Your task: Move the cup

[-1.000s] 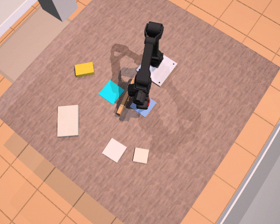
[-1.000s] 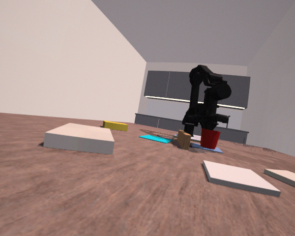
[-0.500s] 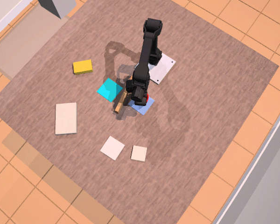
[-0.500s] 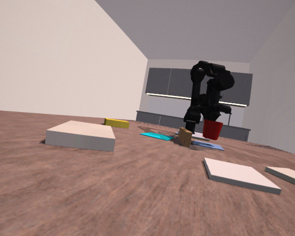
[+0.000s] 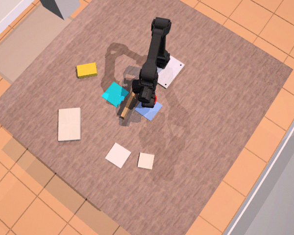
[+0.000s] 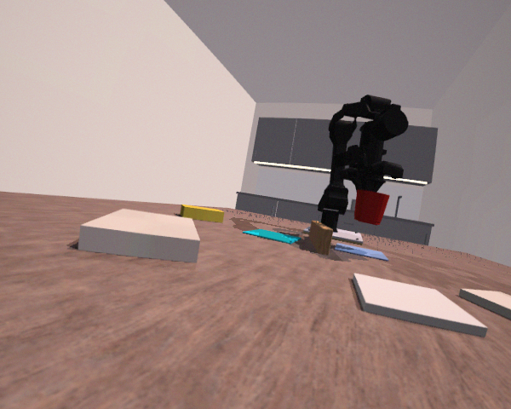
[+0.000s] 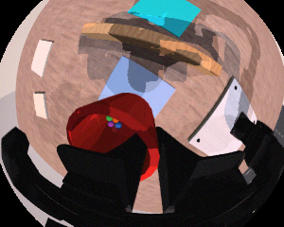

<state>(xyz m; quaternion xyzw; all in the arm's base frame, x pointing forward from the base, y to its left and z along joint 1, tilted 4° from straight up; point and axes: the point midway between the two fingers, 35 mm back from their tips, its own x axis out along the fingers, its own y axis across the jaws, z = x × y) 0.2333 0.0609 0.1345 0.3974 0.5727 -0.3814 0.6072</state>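
Right now the red cup is 3 cm ahead of my gripper tip and 1 cm to the left of it. The rest, counted from my gripper tip: teal pad: 6 cm ahead, 20 cm to the right, 11 cm below; then blue pad: 3 cm ahead, 1 cm to the left, 11 cm below; then wooden bar: 4 cm ahead, 10 cm to the right, 9 cm below.
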